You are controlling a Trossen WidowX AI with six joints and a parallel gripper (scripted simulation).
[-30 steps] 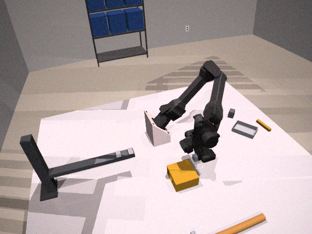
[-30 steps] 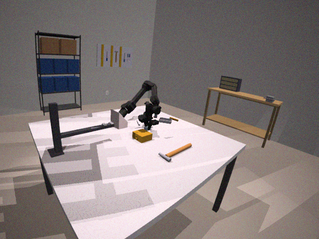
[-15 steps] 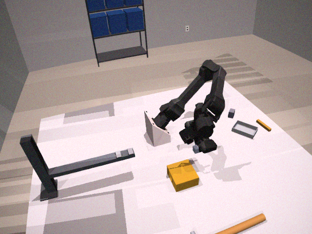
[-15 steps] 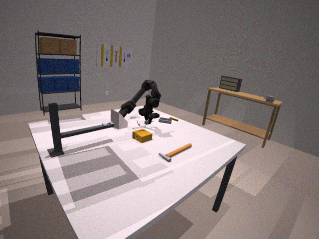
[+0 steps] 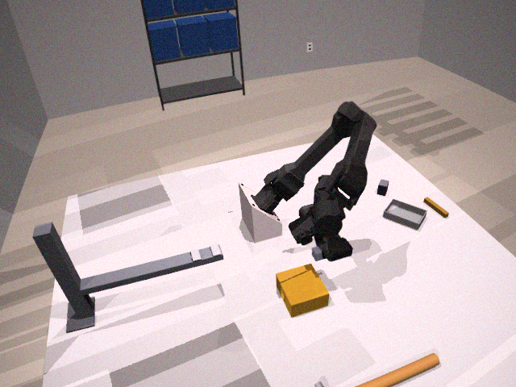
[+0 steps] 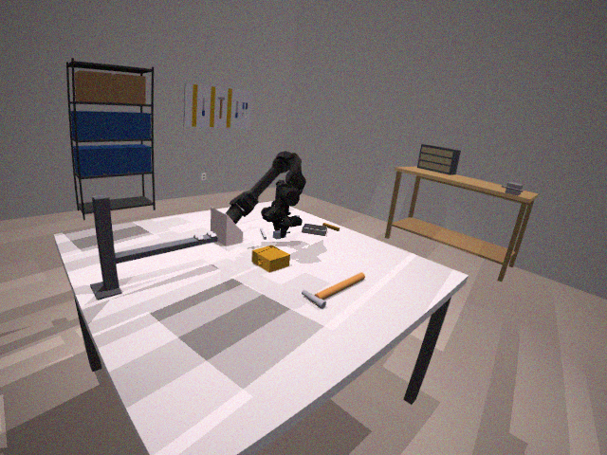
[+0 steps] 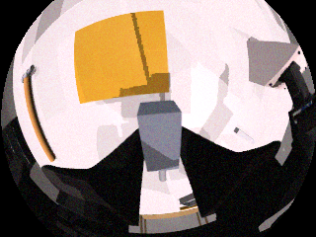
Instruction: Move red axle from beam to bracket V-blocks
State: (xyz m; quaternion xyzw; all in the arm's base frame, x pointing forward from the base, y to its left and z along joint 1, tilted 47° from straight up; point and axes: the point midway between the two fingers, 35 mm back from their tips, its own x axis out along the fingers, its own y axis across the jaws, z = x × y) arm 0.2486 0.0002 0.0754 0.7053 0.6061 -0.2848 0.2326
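My gripper tip is 30 mm short of the yellow beam, 80 mm to the left of it and 60 mm above it. Also, from my gripper tip: grey tray: 90 mm behind, 370 mm to the left, 80 mm below; dark cube: 230 mm behind, 400 mm to the left, 70 mm below; grey block: 20 mm to the left, 10 mm above.
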